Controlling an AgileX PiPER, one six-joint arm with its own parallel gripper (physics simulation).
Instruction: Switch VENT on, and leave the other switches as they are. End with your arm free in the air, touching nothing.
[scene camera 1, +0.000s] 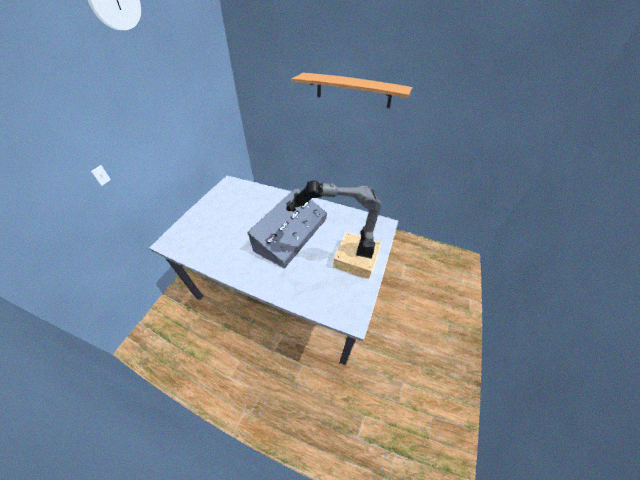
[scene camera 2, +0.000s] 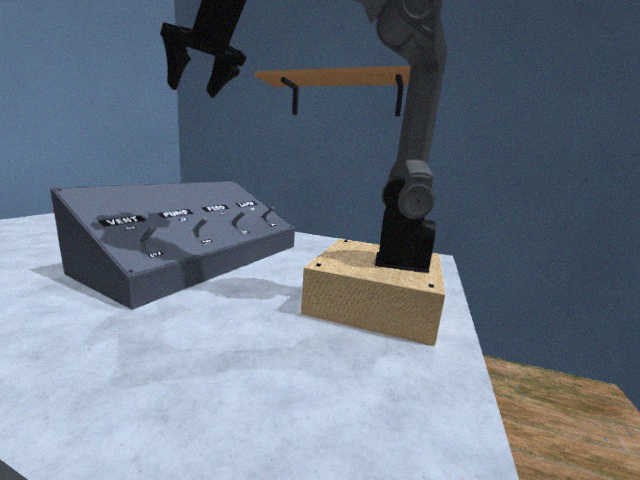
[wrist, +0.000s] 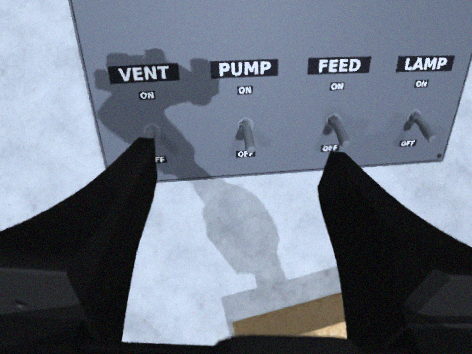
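Note:
The grey sloped switch panel (scene camera 1: 267, 253) (scene camera 2: 77, 248) (wrist: 280, 30) stands on the table. The VENT switch (scene camera 2: 148, 236) (wrist: 152, 131) is at the panel's left end; its lever leans toward OFF in scene camera 2 and is mostly hidden behind a finger in the wrist view. The levers of PUMP (scene camera 2: 198, 227) (wrist: 248, 136), FEED (scene camera 2: 237, 220) (wrist: 339, 131) and LAMP (scene camera 2: 267, 213) (wrist: 423, 127) point down to OFF. My gripper (scene camera 2: 192, 91) (wrist: 241, 164) is open and empty, high above the panel, touching nothing. Its shadow falls around VENT.
The arm stands on a wooden base block (scene camera 1: 353, 264) (scene camera 2: 372, 304), to the right of the panel on the pale table (scene camera 1: 206, 222) (scene camera 2: 289, 403). An orange wall shelf (scene camera 1: 356, 84) (scene camera 2: 341, 76) is mounted on the wall behind.

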